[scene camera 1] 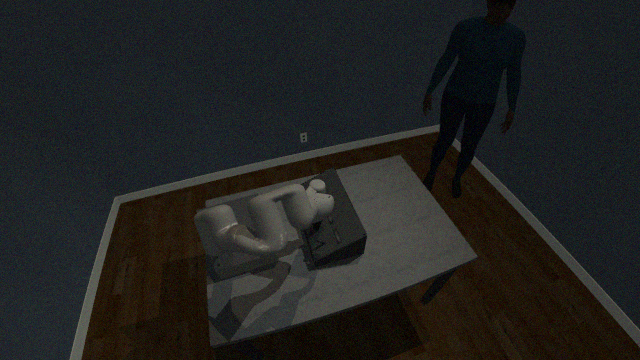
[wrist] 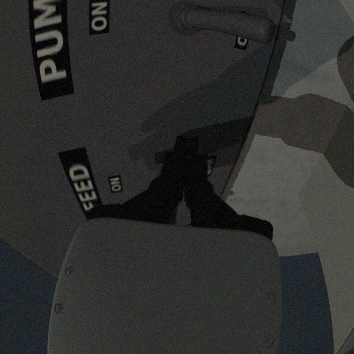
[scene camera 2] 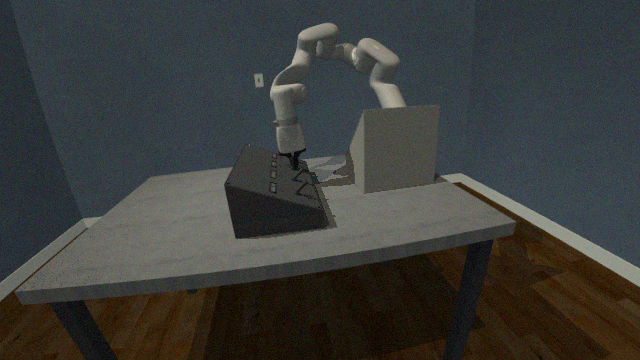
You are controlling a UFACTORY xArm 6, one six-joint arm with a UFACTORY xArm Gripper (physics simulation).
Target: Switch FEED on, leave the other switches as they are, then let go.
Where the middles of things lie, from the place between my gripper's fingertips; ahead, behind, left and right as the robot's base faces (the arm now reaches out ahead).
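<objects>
I can see the dark sloped switch box [scene camera 2: 261, 193], and it sits 1 cm below my hand, 9 cm ahead of it and 8 cm to the left of it.
</objects>
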